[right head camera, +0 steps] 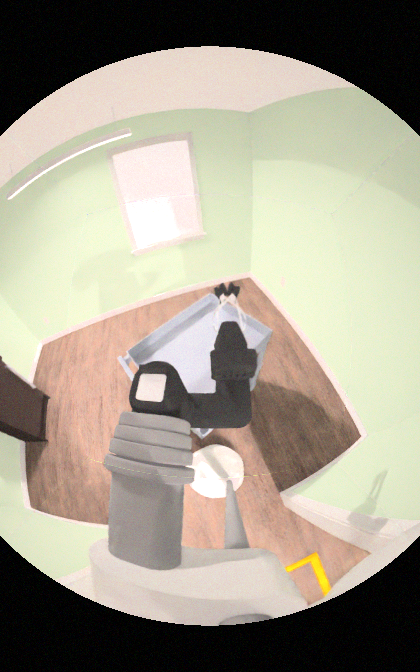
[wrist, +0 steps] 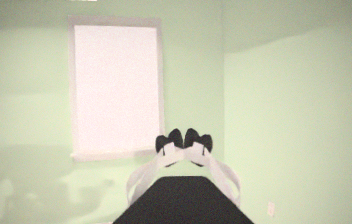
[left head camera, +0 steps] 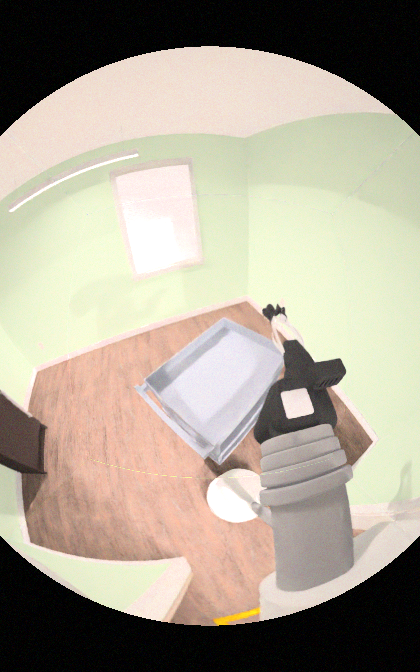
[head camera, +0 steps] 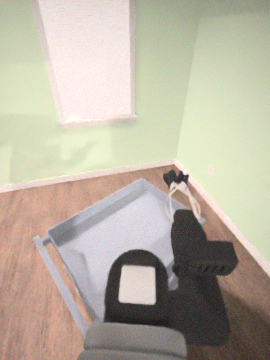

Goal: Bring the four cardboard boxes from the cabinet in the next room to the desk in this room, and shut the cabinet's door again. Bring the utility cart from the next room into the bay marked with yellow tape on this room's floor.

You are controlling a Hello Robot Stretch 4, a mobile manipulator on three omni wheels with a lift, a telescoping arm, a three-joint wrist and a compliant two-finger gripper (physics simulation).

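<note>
The utility cart [head camera: 120,225] [left head camera: 215,380] [right head camera: 175,350] is blue-grey with an empty-looking tray top and raised rims. It stands at an angle on the wood floor in front of me, near the room's corner, with its push handle on the left side. My gripper [head camera: 176,177] [left head camera: 274,312] [right head camera: 227,290] [wrist: 183,140] is shut and empty, above the cart's far right side and not touching it. Yellow tape [left head camera: 237,616] [right head camera: 302,562] shows on the floor at the bottom of both side head views. The boxes and the desk do not show.
A dark brown cabinet [left head camera: 20,440] [right head camera: 22,405] stands at the left wall; its door front is hard to make out. A window [head camera: 90,60] [wrist: 117,87] is in the wall ahead. My white round base part [left head camera: 235,495] [right head camera: 217,472] is close to the cart's near corner. A doorway edge [left head camera: 172,585] is at lower left.
</note>
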